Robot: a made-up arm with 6 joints. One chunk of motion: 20 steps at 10 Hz.
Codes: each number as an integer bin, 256 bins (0 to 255) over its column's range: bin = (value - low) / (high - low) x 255, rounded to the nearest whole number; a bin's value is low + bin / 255 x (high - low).
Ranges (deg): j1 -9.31..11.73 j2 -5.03..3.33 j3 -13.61..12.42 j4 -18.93..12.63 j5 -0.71..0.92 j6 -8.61..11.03
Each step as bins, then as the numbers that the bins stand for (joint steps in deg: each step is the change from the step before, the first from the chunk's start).
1 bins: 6 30 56 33 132 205
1 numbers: -8.815 -4.046 -7.894 -14.846 0.134 7.179
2 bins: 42 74 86 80 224 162
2 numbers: -5.845 -2.604 -4.831 -9.029 0.722 3.867
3 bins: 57 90 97 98 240 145
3 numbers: -4.607 -2.079 -3.708 -6.801 0.824 2.558
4 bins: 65 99 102 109 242 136
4 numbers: -3.947 -1.784 -3.198 -5.440 0.837 1.865
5 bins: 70 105 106 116 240 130
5 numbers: -3.534 -1.588 -2.790 -4.573 0.824 1.403
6 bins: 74 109 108 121 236 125
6 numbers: -3.204 -1.457 -2.586 -3.954 0.799 1.017
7 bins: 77 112 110 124 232 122
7 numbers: -2.957 -1.358 -2.381 -3.583 0.773 0.786
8 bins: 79 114 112 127 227 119
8 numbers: -2.792 -1.293 -2.177 -3.212 0.741 0.555
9 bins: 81 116 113 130 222 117
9 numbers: -2.627 -1.227 -2.075 -2.841 0.709 0.401
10 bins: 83 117 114 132 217 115
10 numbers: -2.462 -1.194 -1.973 -2.593 0.677 0.247
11 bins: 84 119 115 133 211 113
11 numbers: -2.379 -1.129 -1.871 -2.469 0.639 0.093
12 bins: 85 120 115 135 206 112
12 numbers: -2.297 -1.096 -1.871 -2.222 0.607 0.016
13 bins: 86 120 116 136 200 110
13 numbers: -2.214 -1.096 -1.769 -2.098 0.568 -0.138
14 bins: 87 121 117 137 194 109
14 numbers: -2.132 -1.063 -1.667 -1.974 0.530 -0.215
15 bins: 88 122 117 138 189 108
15 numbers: -2.049 -1.030 -1.667 -1.850 0.498 -0.292
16 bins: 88 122 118 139 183 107
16 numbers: -2.049 -1.030 -1.565 -1.727 0.460 -0.369
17 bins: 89 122 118 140 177 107
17 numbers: -1.967 -1.030 -1.565 -1.603 0.421 -0.369
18 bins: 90 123 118 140 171 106
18 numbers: -1.884 -0.998 -1.565 -1.603 0.383 -0.446
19 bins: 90 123 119 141 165 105
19 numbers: -1.884 -0.998 -1.463 -1.479 0.345 -0.523
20 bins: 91 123 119 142 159 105
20 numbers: -1.802 -0.998 -1.463 -1.355 0.306 -0.523
